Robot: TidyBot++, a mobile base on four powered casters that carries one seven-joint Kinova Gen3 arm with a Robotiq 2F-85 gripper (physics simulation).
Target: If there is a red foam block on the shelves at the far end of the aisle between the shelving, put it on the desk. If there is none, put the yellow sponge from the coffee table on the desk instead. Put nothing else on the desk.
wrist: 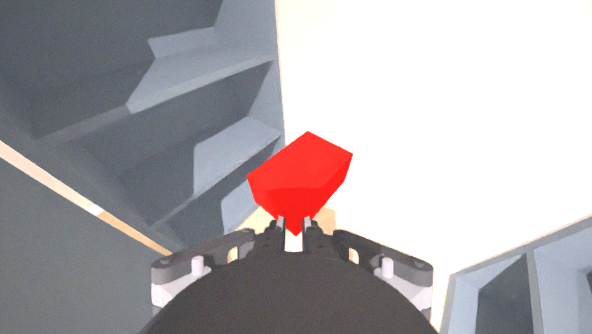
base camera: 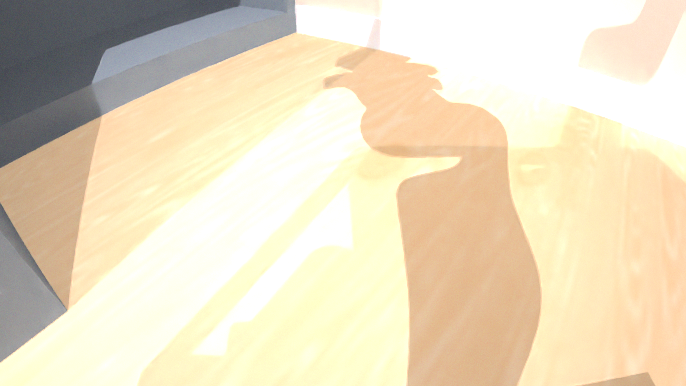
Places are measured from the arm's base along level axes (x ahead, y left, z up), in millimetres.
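Pixels of known places: gripper, between the fingertips: (wrist: 293, 224).
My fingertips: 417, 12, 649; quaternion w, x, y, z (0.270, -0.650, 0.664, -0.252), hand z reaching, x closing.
Behind a point stands the place of what it marks, as x, y, z.
The red foam block (wrist: 301, 172) @(449, 4, 689) is in the wrist view, just above the centre. One corner of it is pinched between the fingertips, and it sits tilted. My gripper (wrist: 293, 224) @(417, 12, 649) is shut on it, with a narrow gap between the fingers. The block is held in the air, in front of a bright wall and beside a grey shelf unit (wrist: 280, 95) @(1327, 102, 369). The block and the gripper do not show in the base camera view. The desk, the coffee table and the yellow sponge do not show in either view.
In the base camera view a grey shelf unit (base camera: 200, 62) @(1035, 328, -376) stands at the upper left, and a grey panel (base camera: 25, 300) @(295, 325, -347) at the left edge. The arm's shadow lies on the wood floor (base camera: 150, 175) @(575, 291, -397). Another grey shelf unit (wrist: 535, 295) @(386, -778, 122) stands at the lower right of the wrist view.
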